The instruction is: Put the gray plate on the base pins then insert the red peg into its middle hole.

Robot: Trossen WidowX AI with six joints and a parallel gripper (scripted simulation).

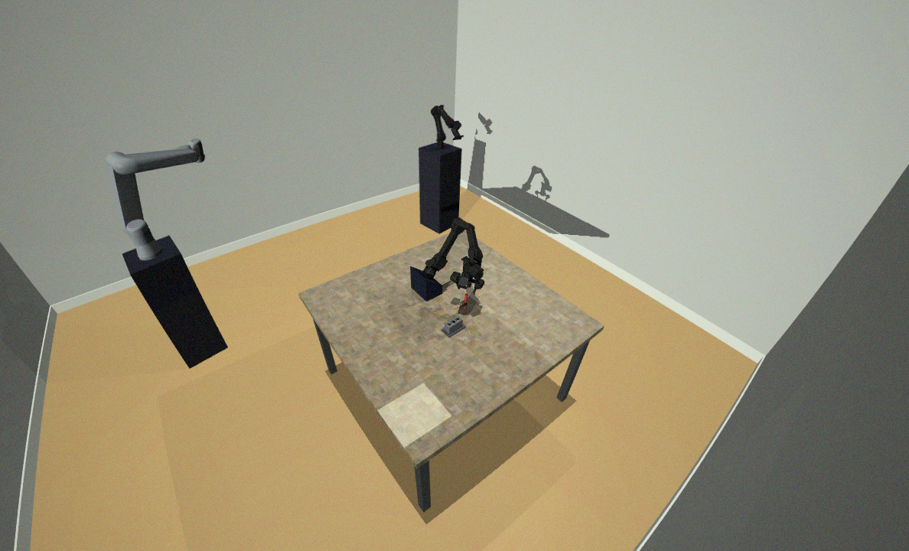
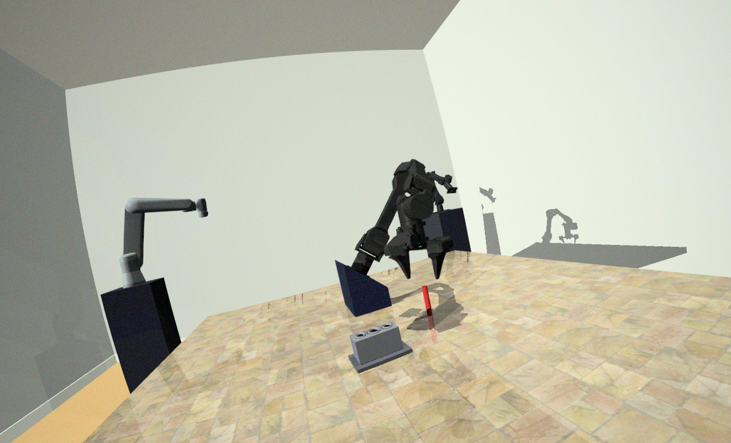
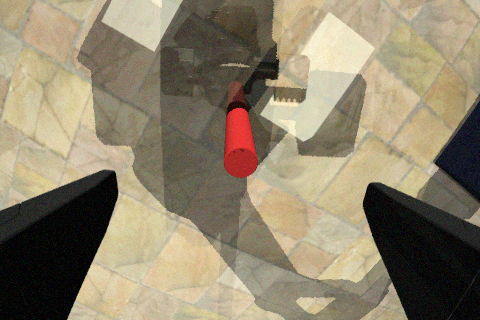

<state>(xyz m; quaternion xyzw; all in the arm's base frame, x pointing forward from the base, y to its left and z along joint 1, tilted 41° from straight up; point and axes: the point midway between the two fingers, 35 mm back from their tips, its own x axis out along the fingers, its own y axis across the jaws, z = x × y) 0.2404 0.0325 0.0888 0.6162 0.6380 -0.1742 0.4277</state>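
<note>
The red peg is 6 cm below my gripper tip. Round my gripper tip: gray plate: 9 cm ahead, 20 cm to the right, 6 cm below; base: 8 cm ahead, 19 cm to the right, 9 cm below.
</note>
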